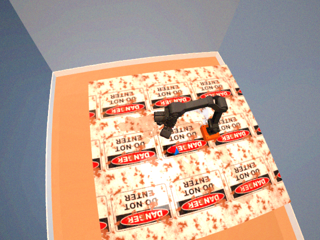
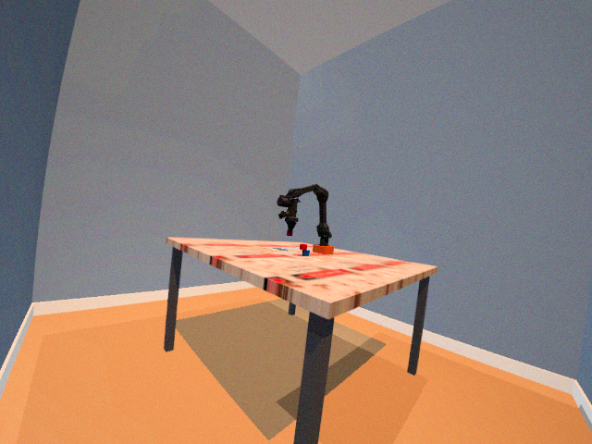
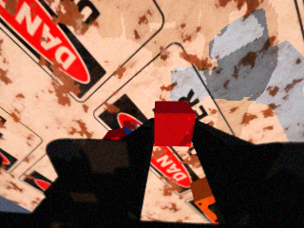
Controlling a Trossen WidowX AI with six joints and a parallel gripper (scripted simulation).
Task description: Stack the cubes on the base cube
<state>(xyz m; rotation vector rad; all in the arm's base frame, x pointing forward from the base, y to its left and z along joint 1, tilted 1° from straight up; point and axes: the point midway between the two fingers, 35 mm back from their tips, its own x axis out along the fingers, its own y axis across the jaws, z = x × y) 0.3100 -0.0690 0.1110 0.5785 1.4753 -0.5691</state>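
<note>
Now: gripper tip 13 cm to the right of the blue base cube, 10 cm above it and 2 cm past it.
</note>
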